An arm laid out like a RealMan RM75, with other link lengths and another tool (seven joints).
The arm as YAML. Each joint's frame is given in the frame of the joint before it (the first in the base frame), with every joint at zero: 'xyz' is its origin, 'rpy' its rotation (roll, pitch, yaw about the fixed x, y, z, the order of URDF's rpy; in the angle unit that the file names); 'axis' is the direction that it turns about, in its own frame. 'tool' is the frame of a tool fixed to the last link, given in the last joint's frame.
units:
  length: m
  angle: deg
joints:
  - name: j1
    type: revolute
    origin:
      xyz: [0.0, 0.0, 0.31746]
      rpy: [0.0, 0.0, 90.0]
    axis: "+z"
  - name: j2
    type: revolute
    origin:
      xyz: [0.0, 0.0, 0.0]
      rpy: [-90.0, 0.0, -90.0]
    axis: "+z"
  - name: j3
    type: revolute
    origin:
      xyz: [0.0, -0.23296, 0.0]
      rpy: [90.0, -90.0, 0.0]
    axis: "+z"
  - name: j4
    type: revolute
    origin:
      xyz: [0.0, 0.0, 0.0]
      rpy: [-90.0, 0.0, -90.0]
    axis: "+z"
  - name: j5
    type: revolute
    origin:
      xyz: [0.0, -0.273, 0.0]
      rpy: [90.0, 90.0, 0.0]
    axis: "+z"
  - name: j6
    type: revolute
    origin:
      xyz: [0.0, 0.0, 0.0]
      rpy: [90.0, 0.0, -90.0]
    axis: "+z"
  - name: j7
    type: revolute
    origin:
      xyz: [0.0, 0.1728, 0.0]
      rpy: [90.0, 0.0, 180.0]
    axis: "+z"
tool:
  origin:
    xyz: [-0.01, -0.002, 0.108]
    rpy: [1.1, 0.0, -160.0]
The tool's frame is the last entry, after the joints.
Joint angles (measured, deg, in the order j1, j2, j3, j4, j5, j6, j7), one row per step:
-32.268 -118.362 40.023 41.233 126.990 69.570 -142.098
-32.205 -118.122 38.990 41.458 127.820 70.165 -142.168
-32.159 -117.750 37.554 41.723 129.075 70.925 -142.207
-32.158 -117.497 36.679 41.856 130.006 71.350 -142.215
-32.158 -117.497 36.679 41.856 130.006 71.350 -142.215
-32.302 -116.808 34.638 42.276 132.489 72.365 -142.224
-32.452 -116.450 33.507 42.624 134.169 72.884 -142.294
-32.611 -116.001 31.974 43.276 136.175 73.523 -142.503
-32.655 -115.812 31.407 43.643 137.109 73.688 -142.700
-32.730 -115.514 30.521 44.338 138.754 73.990 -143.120
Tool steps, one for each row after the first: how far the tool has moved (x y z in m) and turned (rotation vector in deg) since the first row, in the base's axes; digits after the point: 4 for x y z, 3 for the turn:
-0.0040 -0.0010 0.0049 0.115 0.195 0.377
-0.0101 -0.0024 0.0117 0.259 0.615 0.887
-0.0145 -0.0035 0.0158 0.279 1.037 1.215
-0.0145 -0.0035 0.0158 0.279 1.037 1.215
-0.0249 -0.0056 0.0264 0.252 2.388 1.855
-0.0312 -0.0069 0.0325 0.163 3.401 2.235
-0.0388 -0.0076 0.0420 0.346 4.580 2.836
-0.0426 -0.0078 0.0464 0.467 5.233 3.192
-0.0491 -0.0083 0.0540 0.612 6.391 3.837

